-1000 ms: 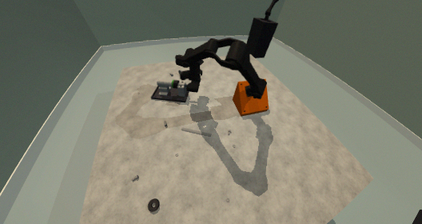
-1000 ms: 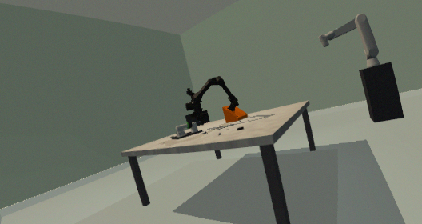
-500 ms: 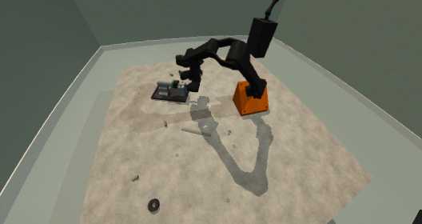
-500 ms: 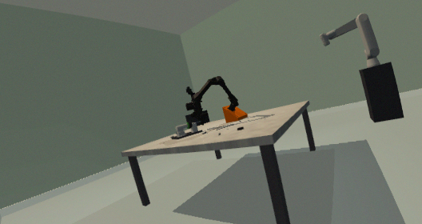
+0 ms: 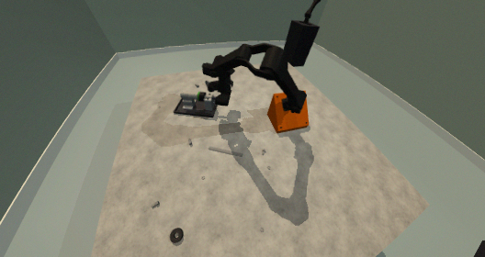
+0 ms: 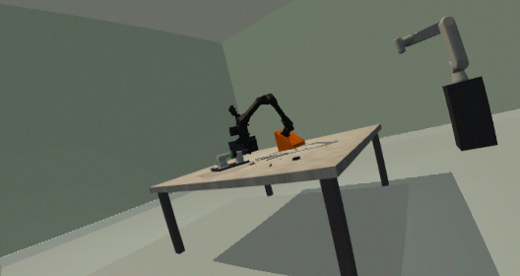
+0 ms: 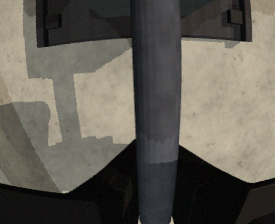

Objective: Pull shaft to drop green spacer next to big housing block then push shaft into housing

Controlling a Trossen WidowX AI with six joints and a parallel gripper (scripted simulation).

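Right now my gripper tip is 7 cm short of the dark grey shaft, 3 cm to the left of it and 3 cm below it. Also, from my gripper tip: green spacer: 13 cm ahead, 6 cm to the right, 3 cm above.
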